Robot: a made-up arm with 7 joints. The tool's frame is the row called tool. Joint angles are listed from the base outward.
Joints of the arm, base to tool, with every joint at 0 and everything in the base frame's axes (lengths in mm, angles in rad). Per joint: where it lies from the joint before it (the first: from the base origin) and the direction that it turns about. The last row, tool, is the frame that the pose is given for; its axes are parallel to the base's.
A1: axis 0 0 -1 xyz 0 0 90.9
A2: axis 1 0 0 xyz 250 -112.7 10.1
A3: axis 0 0 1 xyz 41.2 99 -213.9
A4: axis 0 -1 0 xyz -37.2 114.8 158.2
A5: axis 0 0 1 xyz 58.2 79.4 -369.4
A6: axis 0 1 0 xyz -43.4 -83.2 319.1
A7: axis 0 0 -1 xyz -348.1 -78.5 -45.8
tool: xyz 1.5 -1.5 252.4
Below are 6 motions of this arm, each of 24 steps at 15 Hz.
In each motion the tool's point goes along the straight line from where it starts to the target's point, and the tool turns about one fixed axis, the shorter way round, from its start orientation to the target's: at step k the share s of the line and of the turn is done. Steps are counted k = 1, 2, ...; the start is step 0. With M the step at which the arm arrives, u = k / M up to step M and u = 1 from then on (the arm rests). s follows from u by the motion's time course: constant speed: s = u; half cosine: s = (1 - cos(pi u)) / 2; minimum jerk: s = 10 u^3 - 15 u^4 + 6 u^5.
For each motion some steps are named. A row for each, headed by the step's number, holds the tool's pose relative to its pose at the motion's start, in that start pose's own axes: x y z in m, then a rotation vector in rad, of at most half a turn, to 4 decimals.
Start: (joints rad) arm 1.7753 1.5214 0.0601 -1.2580 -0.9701 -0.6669 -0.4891
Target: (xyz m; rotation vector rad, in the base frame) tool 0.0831 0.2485 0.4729 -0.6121 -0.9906 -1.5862
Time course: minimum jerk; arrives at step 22
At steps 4, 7, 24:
4: 0.0009 0.0051 -0.0211 -0.0292 -0.0662 0.0041
7: 0.0039 0.0212 -0.0885 -0.1222 -0.2769 0.0173
24: 0.0206 0.1130 -0.4710 -0.6501 -1.4733 0.0921

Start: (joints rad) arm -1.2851 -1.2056 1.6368 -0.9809 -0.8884 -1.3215 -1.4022
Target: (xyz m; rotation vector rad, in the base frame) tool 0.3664 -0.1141 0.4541 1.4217 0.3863 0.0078
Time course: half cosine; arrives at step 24
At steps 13, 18, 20, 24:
13: 0.0184 0.0466 -0.0454 -0.2226 0.6513 0.4741
18: 0.0278 0.0704 -0.0686 -0.3361 0.9835 0.7160
20: 0.0304 0.0769 -0.0750 -0.3674 1.0751 0.7826
24: 0.0326 0.0824 -0.0804 -0.3937 1.1522 0.8388

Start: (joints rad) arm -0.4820 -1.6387 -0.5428 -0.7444 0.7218 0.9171 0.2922
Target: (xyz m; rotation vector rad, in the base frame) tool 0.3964 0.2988 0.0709 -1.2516 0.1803 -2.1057
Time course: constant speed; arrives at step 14
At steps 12, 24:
12: -0.0445 0.0506 -0.0326 0.3533 0.4487 -1.0059
24: -0.0519 0.0591 -0.0380 0.4121 0.5235 -1.1735

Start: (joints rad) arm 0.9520 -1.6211 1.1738 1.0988 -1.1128 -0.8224 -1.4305
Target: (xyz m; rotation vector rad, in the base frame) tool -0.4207 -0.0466 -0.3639 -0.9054 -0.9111 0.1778
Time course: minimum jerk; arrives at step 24
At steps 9, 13, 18, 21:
9: 0.0594 0.0256 -0.0179 -0.0428 -0.0895 -0.3101
13: 0.1248 0.0538 -0.0376 -0.0899 -0.1880 -0.6509
18: 0.1936 0.0835 -0.0583 -0.1394 -0.2917 -1.0100
21: 0.2125 0.0917 -0.0640 -0.1530 -0.3202 -1.1085

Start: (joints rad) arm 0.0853 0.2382 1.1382 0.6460 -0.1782 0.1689 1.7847
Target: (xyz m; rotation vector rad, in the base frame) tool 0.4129 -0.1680 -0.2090 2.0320 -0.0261 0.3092
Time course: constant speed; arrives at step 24
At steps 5, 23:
5: 0.0462 0.0567 -0.0676 0.2500 0.1725 0.1698
23: 0.2127 0.2606 -0.3108 1.1498 0.7933 0.7810

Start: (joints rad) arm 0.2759 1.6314 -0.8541 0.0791 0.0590 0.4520 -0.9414
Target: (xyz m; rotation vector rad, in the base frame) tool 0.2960 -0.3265 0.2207 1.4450 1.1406 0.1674
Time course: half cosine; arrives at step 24
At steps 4, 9, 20, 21, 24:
4: 0.0147 -0.0149 0.0008 -0.0125 0.0511 -0.0628
9: 0.0677 -0.0686 0.0038 -0.0576 0.2353 -0.2892
20: 0.2045 -0.2074 0.0115 -0.1742 0.7111 -0.8741
21: 0.2109 -0.2138 0.0119 -0.1796 0.7332 -0.9012
24: 0.2192 -0.2222 0.0123 -0.1867 0.7622 -0.9368

